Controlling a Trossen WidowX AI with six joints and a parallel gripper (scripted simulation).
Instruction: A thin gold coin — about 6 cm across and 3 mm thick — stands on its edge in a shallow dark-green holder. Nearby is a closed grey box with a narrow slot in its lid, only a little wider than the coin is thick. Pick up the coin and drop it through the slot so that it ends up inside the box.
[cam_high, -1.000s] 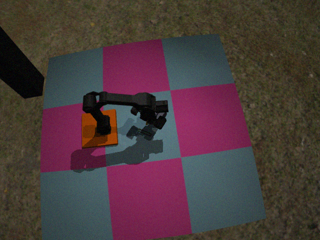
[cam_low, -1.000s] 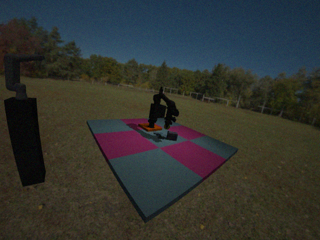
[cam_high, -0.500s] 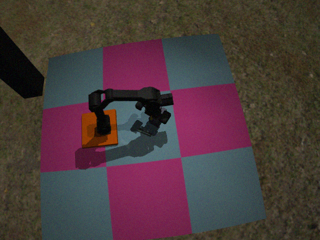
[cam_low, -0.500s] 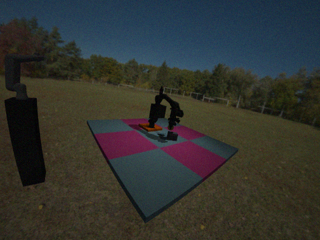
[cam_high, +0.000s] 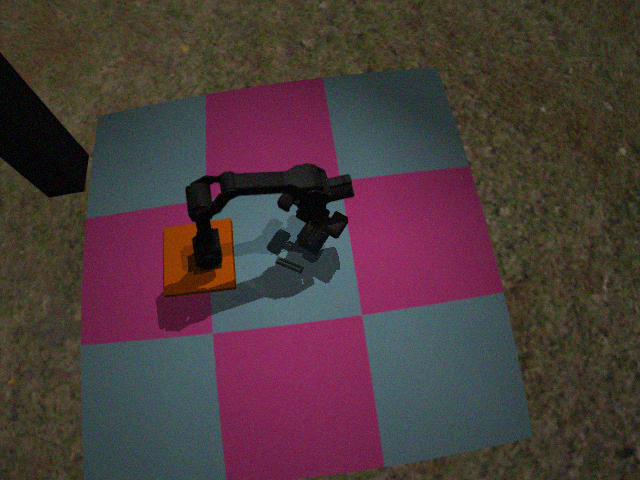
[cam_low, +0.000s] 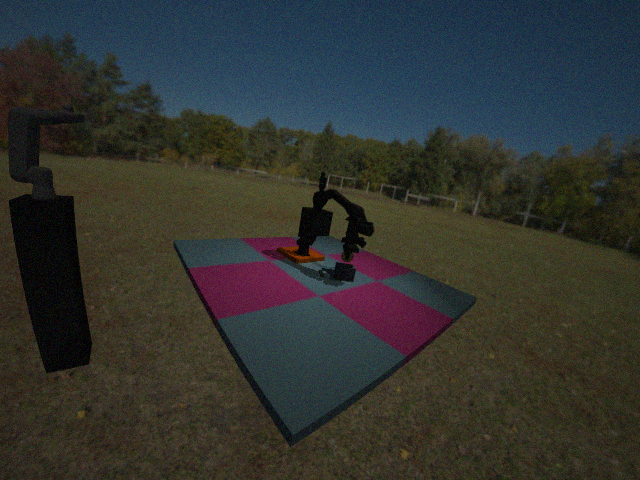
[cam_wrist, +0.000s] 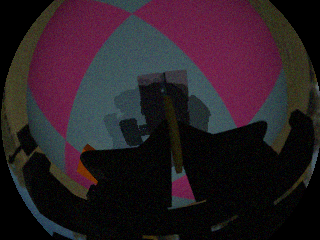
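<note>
My gripper tip is 20 mm below the gold coin.
</note>
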